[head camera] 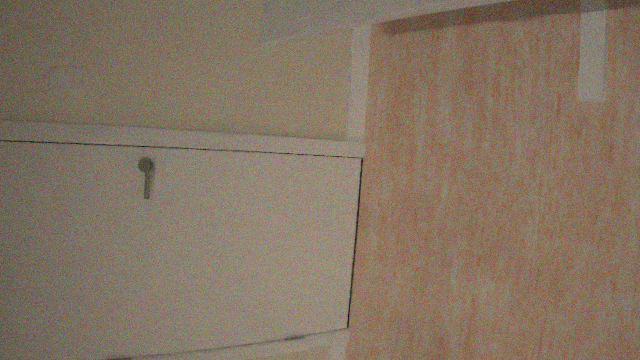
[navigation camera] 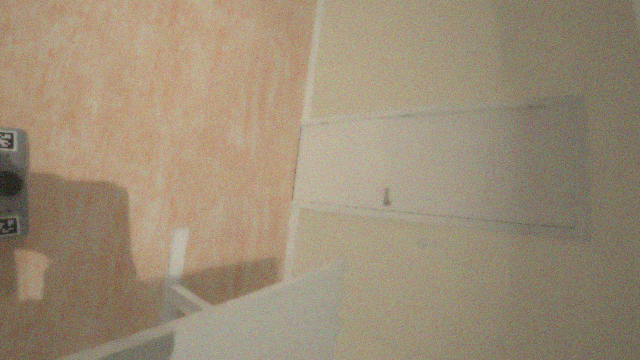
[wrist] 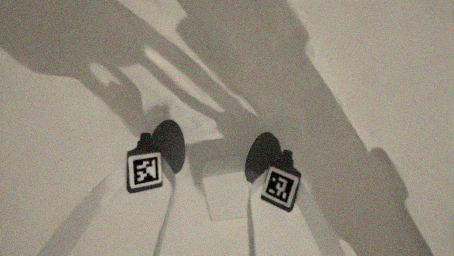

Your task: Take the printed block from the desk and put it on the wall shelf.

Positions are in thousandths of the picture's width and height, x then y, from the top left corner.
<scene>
In view: my gripper (wrist: 477,572), a pale block (wrist: 492,705), a white door (head camera: 195,654) and a white desk (navigation camera: 474,862).
The white door also shows in the navigation camera view (navigation camera: 815,462). The white desk shows as well in the wrist view (wrist: 783,385). The head camera view does not show the pale block: it is out of frame. The navigation camera view does not show the pale block: it is out of frame.
</scene>
